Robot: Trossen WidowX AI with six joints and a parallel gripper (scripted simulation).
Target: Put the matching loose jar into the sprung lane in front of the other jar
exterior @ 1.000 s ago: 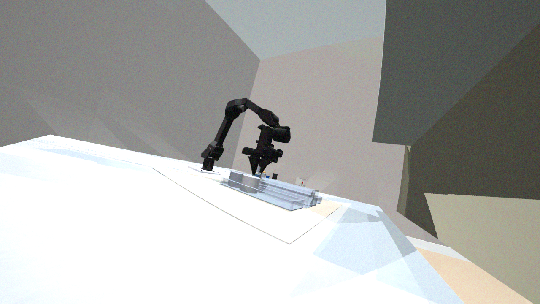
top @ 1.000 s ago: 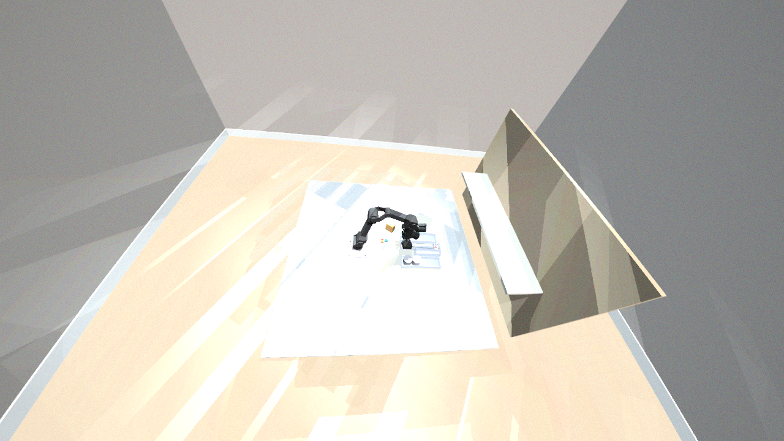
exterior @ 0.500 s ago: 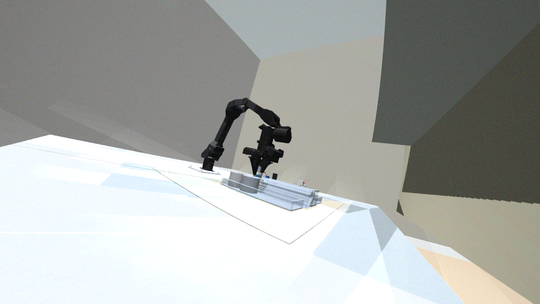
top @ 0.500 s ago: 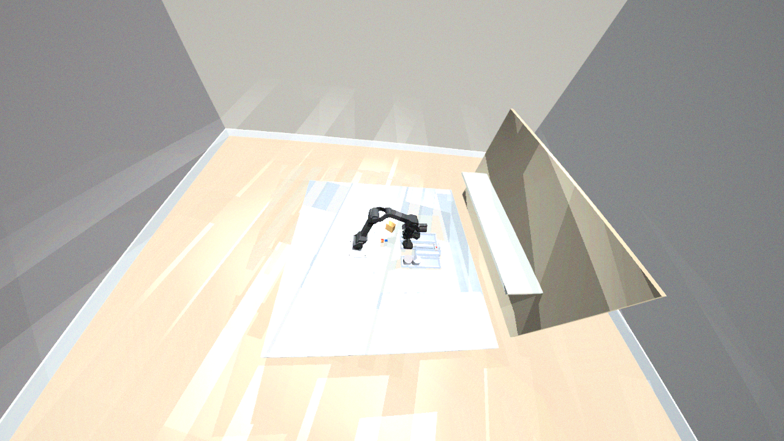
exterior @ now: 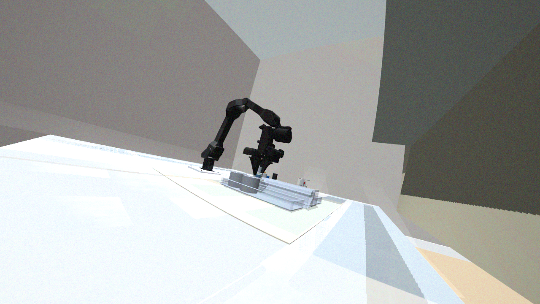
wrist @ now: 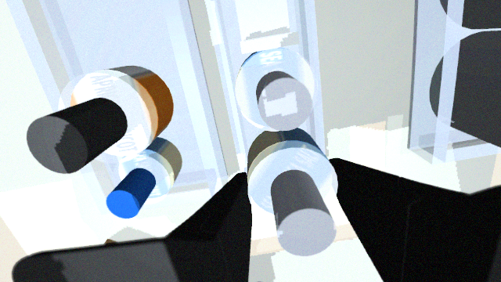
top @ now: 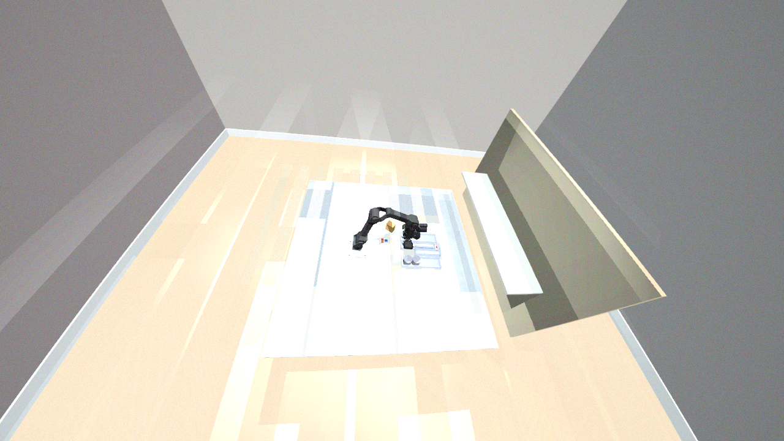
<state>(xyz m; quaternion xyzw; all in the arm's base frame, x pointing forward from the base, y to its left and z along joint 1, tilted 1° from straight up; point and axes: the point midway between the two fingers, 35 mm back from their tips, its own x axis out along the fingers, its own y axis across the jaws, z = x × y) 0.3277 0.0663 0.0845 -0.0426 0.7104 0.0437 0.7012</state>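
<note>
My gripper tip is 150 mm short of the clear rack, 30 mm above it and 10 mm to the left of it. Also, from my gripper tip: brown box 130 mm to the left, 120 mm behind, 20 mm below; white shelf 510 mm ahead, 320 mm above, 60 mm to the left.
</note>
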